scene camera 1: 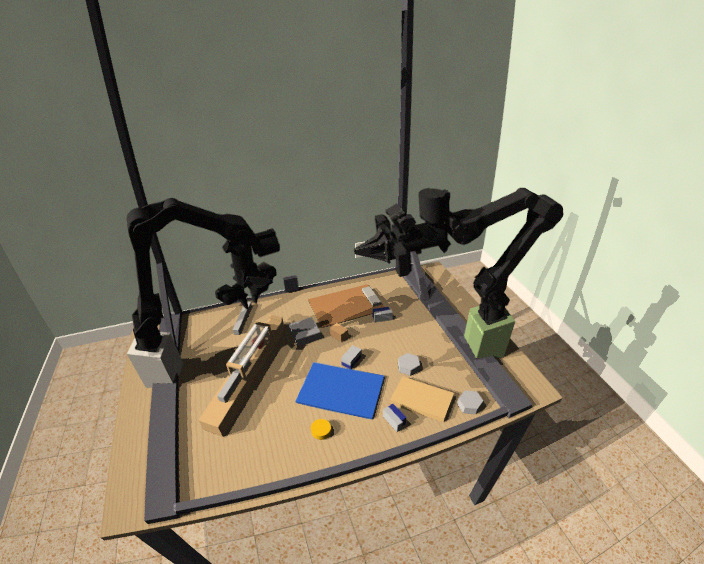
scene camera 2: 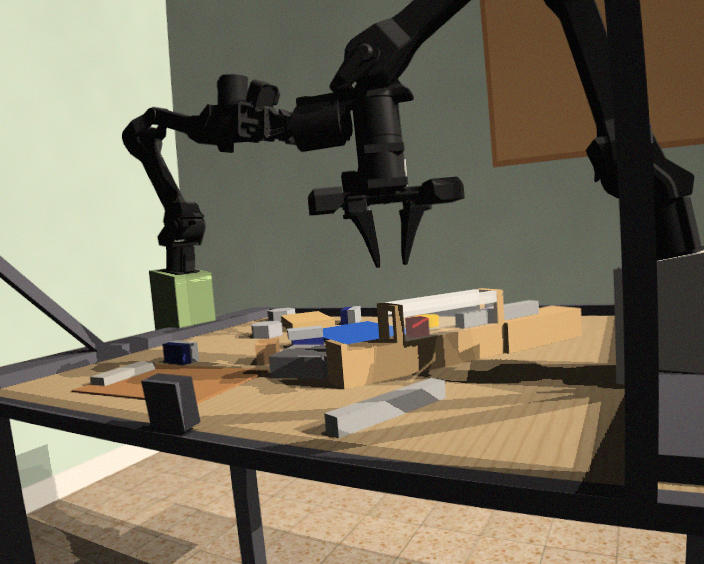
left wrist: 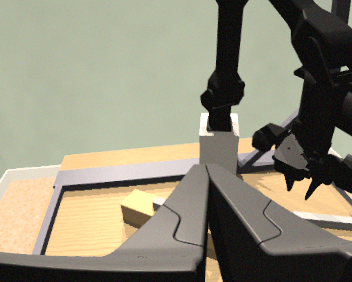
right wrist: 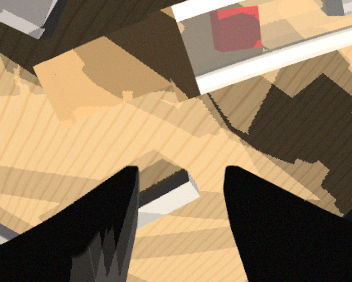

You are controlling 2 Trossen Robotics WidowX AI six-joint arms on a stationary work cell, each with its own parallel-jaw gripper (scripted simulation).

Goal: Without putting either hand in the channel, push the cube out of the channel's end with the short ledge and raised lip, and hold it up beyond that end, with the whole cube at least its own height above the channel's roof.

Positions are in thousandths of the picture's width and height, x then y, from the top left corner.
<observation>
My left gripper shows in scene camera 1 (504, 446), in scene camera 2 (433, 215) and in the left wrist view (581, 622); in the right wrist view it is out of frame. My right gripper shows in scene camera 1 (356, 542), in scene camera 2 (556, 473), in the left wrist view (845, 690) and in the right wrist view (518, 629).
</observation>
